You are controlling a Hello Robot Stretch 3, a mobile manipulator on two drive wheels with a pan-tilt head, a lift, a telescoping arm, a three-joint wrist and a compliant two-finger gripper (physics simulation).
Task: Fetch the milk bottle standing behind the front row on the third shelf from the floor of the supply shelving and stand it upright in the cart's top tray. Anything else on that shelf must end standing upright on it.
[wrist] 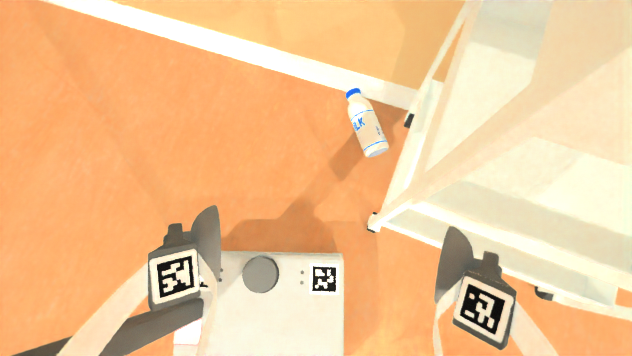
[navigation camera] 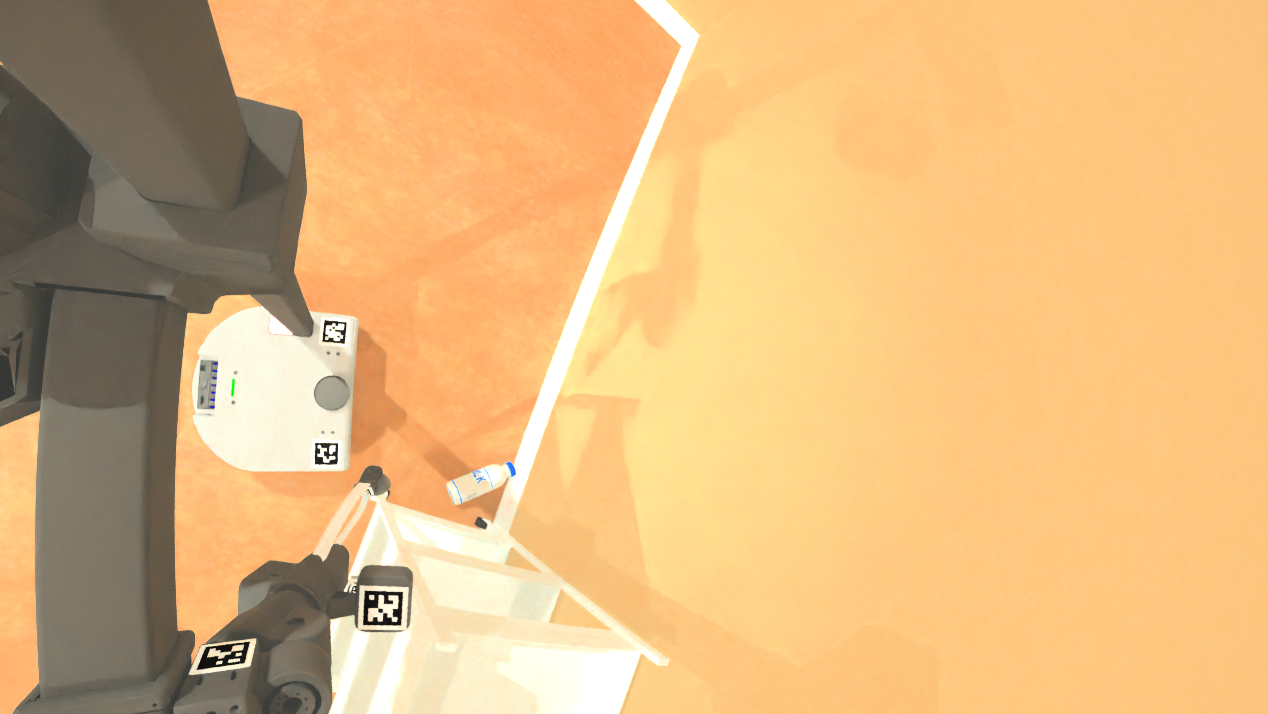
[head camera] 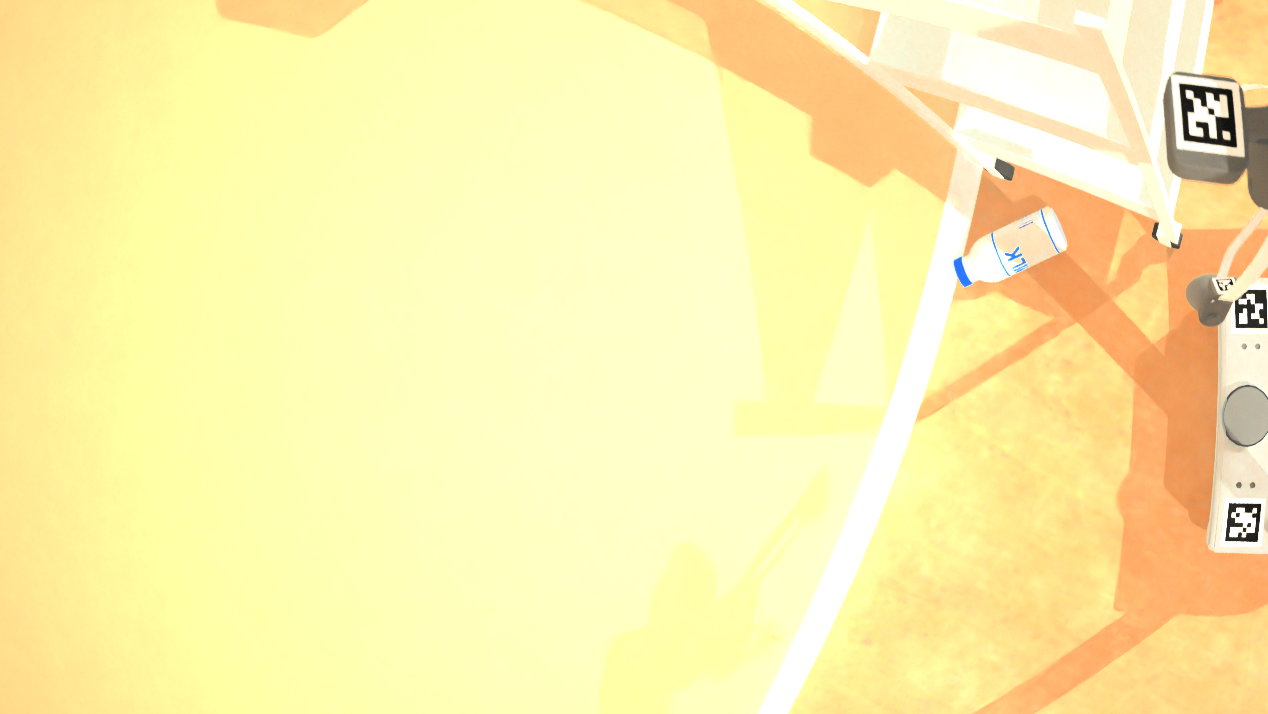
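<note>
A milk bottle with a blue cap lies on its side on the floor. Its cap points toward the white skirting and its base toward the robot's side. It lies close to the feet of a white shelf frame, which looks like the supply shelving. My gripper is open, its two fingers wide apart with nothing between them, high above the floor and apart from the bottle. One fingertip shows in the head and navigation views. No cart can be made out for certain.
My base stands on the floor near the bottle. White skirting runs along the wall behind the bottle. The frame's posts and feet stand beside the gripper. My arm fills the navigation view's left.
</note>
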